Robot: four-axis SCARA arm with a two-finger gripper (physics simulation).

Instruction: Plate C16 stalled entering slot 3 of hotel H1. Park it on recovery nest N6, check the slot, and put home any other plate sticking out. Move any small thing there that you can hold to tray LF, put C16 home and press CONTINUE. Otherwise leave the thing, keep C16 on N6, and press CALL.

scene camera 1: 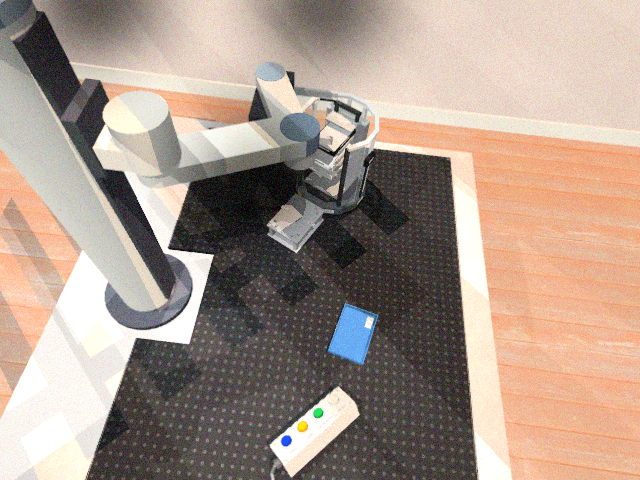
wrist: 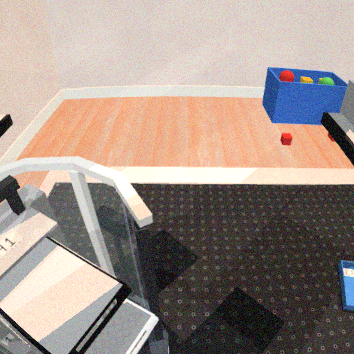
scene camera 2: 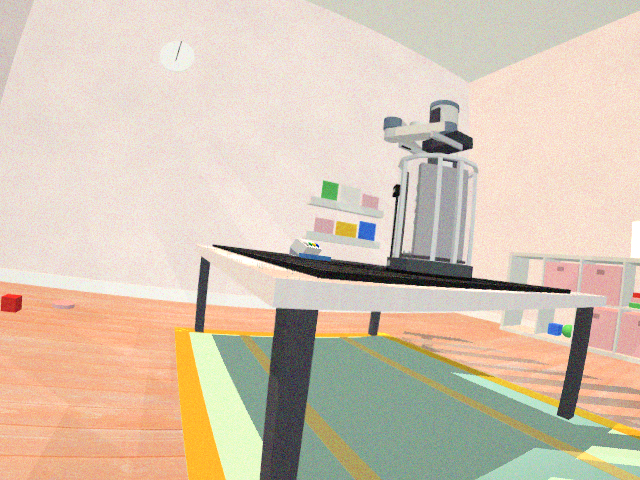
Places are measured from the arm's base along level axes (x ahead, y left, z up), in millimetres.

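Where they show: gripper, fingertip midpoint: (scene camera 1: 335,117) (wrist: 161,94) (scene camera 2: 414,139); arm's base at its link origin: (scene camera 1: 150,290).
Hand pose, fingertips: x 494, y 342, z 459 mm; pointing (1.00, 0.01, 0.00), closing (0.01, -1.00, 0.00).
Observation:
Things, the pixels of their top centre, and the offset from my fingertips. "pt": a spot on its surface instead.
- Hotel H1 at its top centre: (scene camera 2: 437,160) (scene camera 1: 341,114) dx +16, dy +133, dz -105 mm
- dark-rimmed plate at its top centre: (wrist: 42,284) (scene camera 1: 333,134) dx +2, dy +112, dz -167 mm
- pale plate edge at a spot on its surface: (wrist: 145,322) pt dx -11, dy +23, dz -203 mm
- grey nest-like block at a spot on its surface: (scene camera 1: 283,240) pt dx -121, dy -116, dz -441 mm
- Blue tray LF at its top centre: (scene camera 1: 353,332) (scene camera 2: 314,254) dx +130, dy -406, dz -429 mm
- button box at its top centre: (scene camera 1: 316,426) (scene camera 2: 308,240) dx +47, dy -679, dz -362 mm
- black post at a spot on its surface: (scene camera 2: 395,217) pt dx +119, dy +82, dz -294 mm
Hotel H1 (scene camera 1: 343,178) (scene camera 2: 429,206) (wrist: 75,162) is a round open cage with stacked plates. A dark-rimmed plate (scene camera 1: 337,138) (wrist: 65,295) lies high in it. A pale plate edge (wrist: 145,322) juts out below that plate in the wrist view. No plate name is readable. A grey nest-like block (scene camera 1: 283,240) stands in front of the hotel; I cannot tell whether a plate is on it. Blue tray LF (scene camera 1: 353,335) (scene camera 2: 314,257) (wrist: 349,292) holds nothing visible apart from its label. My gripper (wrist: 161,94) is open and empty, high by the hotel; the arm hides it in scene camera 1.
The button box (scene camera 1: 320,436) (scene camera 2: 305,248) with green, yellow and blue buttons stands beyond the tray. The arm column (scene camera 1: 129,248) rises at the mat's left. A black post (scene camera 2: 395,217) stands beside the hotel. A blue toy bin (wrist: 305,102) is on the floor.

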